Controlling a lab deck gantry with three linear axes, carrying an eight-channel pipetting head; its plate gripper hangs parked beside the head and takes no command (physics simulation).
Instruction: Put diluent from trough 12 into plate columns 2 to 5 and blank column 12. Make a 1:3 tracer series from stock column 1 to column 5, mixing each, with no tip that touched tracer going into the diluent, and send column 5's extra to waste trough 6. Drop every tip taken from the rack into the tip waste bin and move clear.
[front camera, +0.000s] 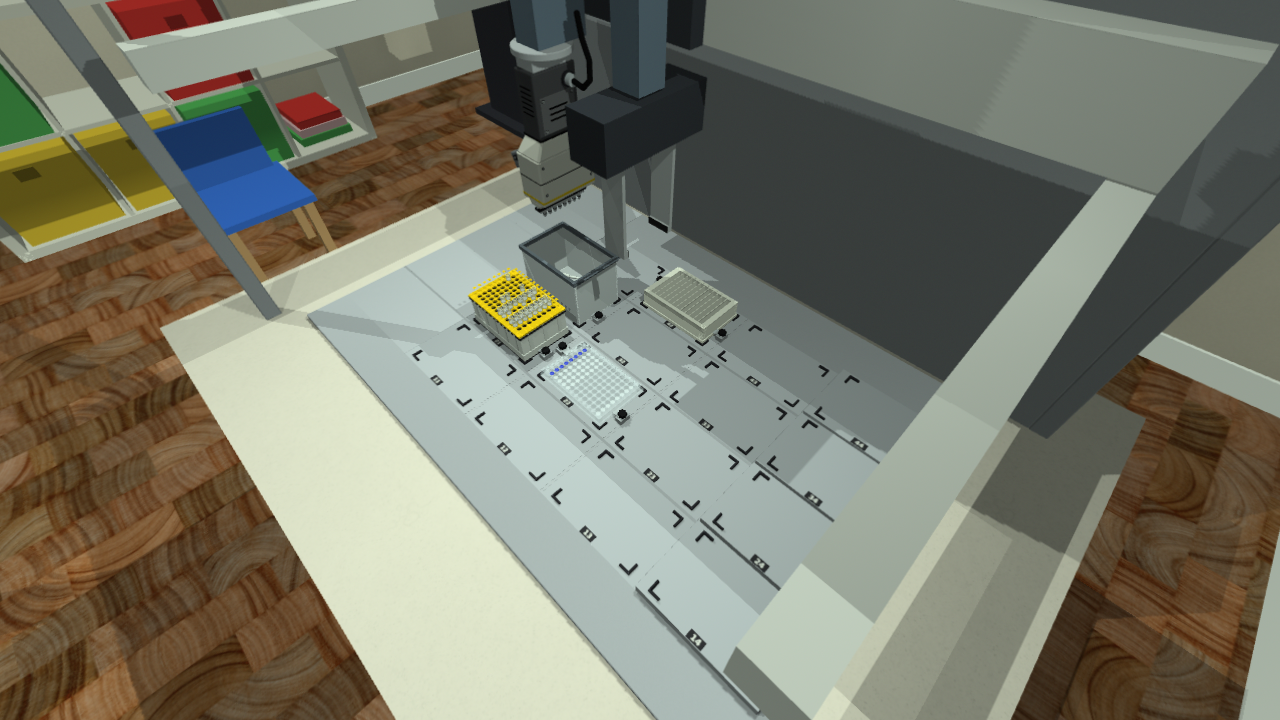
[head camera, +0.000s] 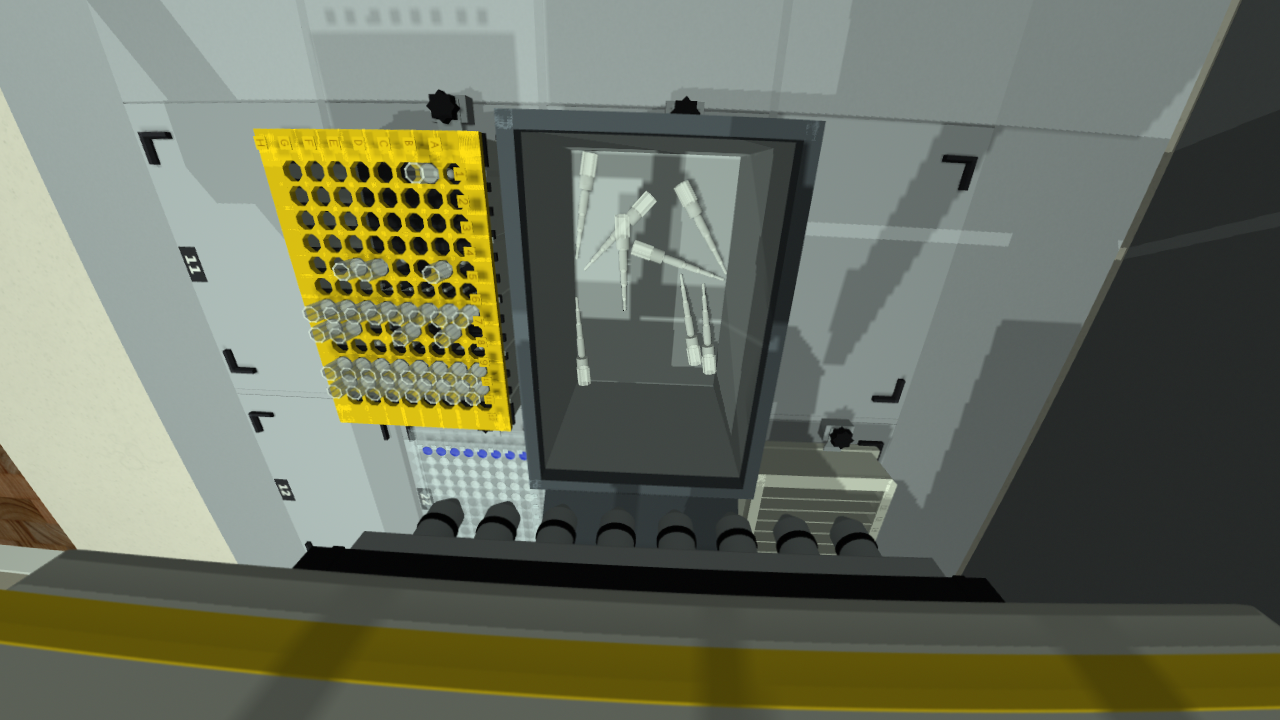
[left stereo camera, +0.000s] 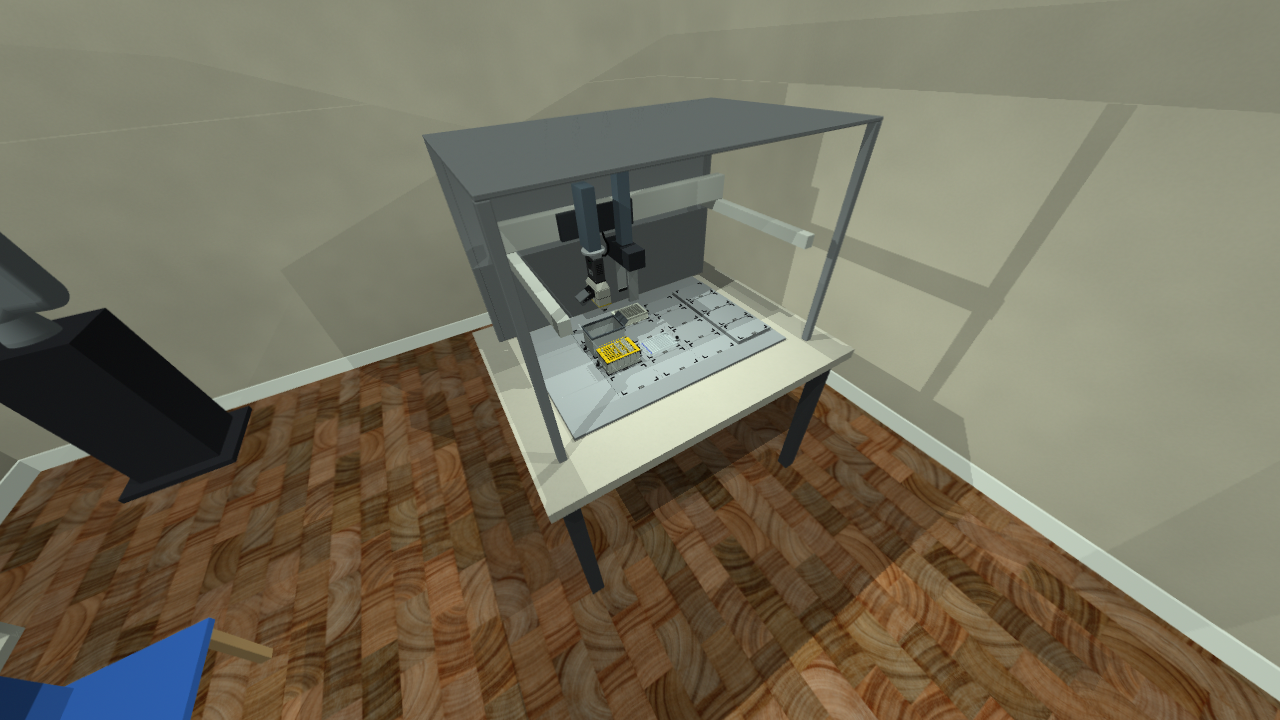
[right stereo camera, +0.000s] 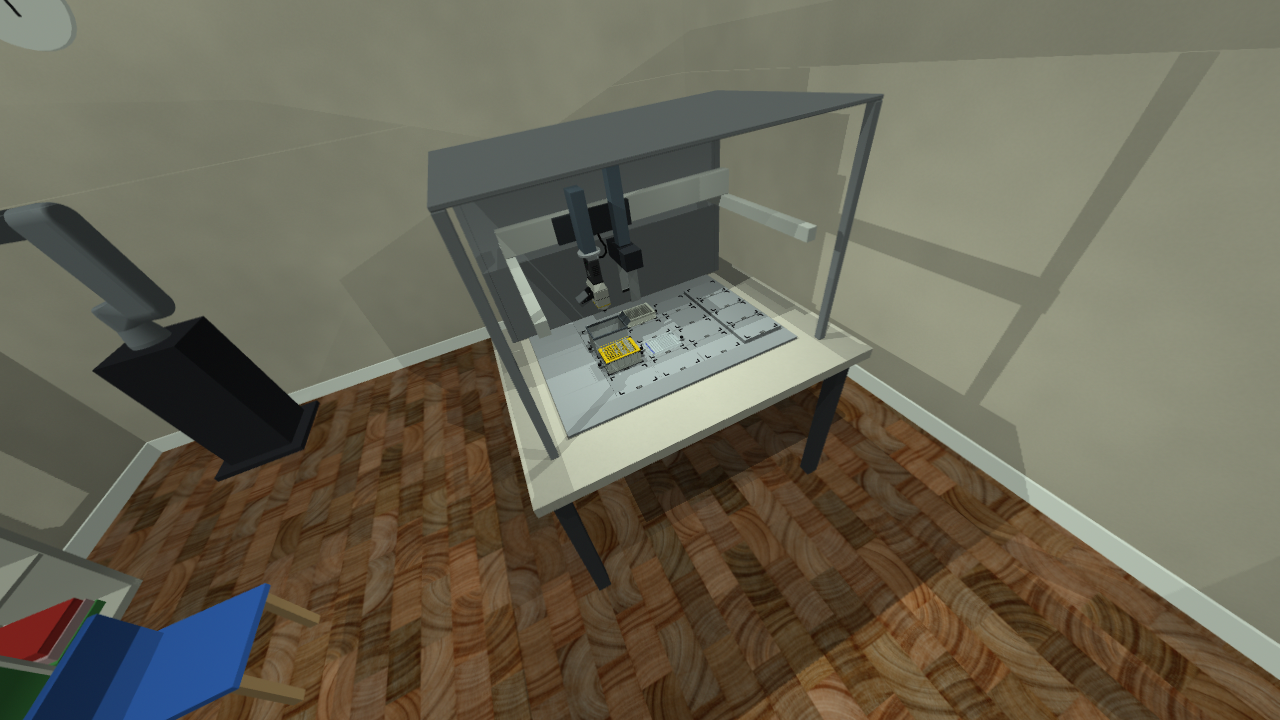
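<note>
The pipetting head (front camera: 553, 174) (left stereo camera: 597, 291) (right stereo camera: 597, 293) is raised near the tip waste bin (front camera: 592, 293) (head camera: 662, 121); its eight dark nozzles (head camera: 615, 534) carry no tips. Several used tips (head camera: 622, 259) lie loose on the bin floor. The yellow tip rack (front camera: 517, 304) (head camera: 492, 413) has full rows, partly filled rows and empty holes. The plate (front camera: 597, 386) (head camera: 474, 479) shows blue liquid in column 1; the other wells look pale, their levels unclear. The trough block (front camera: 689, 304) (head camera: 825, 492) stands behind it; troughs 6 and 12 cannot be singled out. The parked plate gripper (front camera: 637, 240) is open and empty.
Black clamp knobs (front camera: 622, 414) (head camera: 443, 106) stand beside the labware, and black corner marks (front camera: 628, 567) outline the deck positions. The bin's tall walls rise between the rack and the deck's back side. A pale side rail (front camera: 1029, 358) crosses above the right side.
</note>
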